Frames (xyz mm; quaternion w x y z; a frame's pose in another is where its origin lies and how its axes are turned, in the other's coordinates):
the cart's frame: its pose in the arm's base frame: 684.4 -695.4 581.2 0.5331 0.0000 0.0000 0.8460
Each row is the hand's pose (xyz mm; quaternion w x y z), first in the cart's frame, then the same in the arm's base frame.
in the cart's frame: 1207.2 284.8 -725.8 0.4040 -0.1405 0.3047 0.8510
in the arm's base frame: -93.5 270.7 -144.6 0.5046 0.3327 -0.0436 -0.7955
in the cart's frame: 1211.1 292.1 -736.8 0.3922 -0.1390 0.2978 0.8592
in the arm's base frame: -101.8 271.1 -155.6 0.5178 0.3260 -0.0412 -0.7899
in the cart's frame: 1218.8 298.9 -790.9 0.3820 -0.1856 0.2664 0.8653
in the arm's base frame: -111.2 275.1 -209.7 0.5284 0.3243 0.0150 -0.7845
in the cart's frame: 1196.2 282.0 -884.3 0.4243 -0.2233 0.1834 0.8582
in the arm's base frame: -86.2 262.0 -303.1 0.4999 0.2742 0.0911 -0.8165
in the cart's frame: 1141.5 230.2 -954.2 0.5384 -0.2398 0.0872 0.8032
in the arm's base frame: -15.9 235.0 -373.0 0.3925 0.2016 0.1564 -0.8837
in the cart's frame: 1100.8 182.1 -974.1 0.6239 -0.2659 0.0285 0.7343
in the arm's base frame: 45.1 219.0 -392.9 0.2886 0.1659 0.2098 -0.9193
